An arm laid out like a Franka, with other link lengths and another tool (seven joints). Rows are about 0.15 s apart.
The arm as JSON. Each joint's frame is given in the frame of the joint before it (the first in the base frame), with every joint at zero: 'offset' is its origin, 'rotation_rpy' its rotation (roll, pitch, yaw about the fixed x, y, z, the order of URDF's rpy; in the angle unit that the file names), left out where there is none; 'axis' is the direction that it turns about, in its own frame. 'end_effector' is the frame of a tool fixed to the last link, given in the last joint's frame.
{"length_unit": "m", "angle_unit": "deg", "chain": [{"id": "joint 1", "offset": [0.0, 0.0, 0.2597], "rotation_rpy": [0.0, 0.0, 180.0], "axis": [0.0, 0.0, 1.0]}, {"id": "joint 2", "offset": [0.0, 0.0, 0.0], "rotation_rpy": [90.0, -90.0, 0.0], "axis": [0.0, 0.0, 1.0]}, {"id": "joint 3", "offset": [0.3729, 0.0, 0.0], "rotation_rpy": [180.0, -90.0, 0.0], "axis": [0.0, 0.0, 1.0]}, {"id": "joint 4", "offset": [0.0, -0.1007, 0.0], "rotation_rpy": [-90.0, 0.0, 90.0], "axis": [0.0, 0.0, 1.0]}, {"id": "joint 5", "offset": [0.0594, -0.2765, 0.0], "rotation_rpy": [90.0, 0.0, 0.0], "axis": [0.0, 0.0, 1.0]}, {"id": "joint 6", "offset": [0.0, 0.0, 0.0], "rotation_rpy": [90.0, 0.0, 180.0], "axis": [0.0, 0.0, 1.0]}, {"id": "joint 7", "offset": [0.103, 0.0, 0.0], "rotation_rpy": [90.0, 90.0, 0.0], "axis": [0.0, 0.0, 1.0]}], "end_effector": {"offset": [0.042, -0.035, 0.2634], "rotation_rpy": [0.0, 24.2, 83.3]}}
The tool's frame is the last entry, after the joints.
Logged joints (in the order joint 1, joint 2, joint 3, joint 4, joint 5, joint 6, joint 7), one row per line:
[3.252 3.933 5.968 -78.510 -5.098 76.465 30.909]
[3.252 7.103 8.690 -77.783 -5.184 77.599 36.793]
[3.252 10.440 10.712 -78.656 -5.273 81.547 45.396]
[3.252 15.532 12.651 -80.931 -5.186 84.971 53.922]
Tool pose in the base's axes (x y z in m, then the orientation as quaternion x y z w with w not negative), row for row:
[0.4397 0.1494 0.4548 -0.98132 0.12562 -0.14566 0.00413]
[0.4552 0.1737 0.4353 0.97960 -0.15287 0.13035 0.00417]
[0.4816 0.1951 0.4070 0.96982 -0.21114 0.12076 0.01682]
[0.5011 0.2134 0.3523 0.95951 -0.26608 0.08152 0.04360]
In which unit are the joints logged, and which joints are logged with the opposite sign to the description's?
The joints are logged in degrees. Opposite sign: joint 5.
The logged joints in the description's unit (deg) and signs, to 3 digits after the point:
[3.252 3.933 5.968 -78.510 5.098 76.465 30.909]
[3.252 7.103 8.690 -77.783 5.184 77.599 36.793]
[3.252 10.440 10.712 -78.656 5.273 81.547 45.396]
[3.252 15.532 12.651 -80.931 5.186 84.971 53.922]

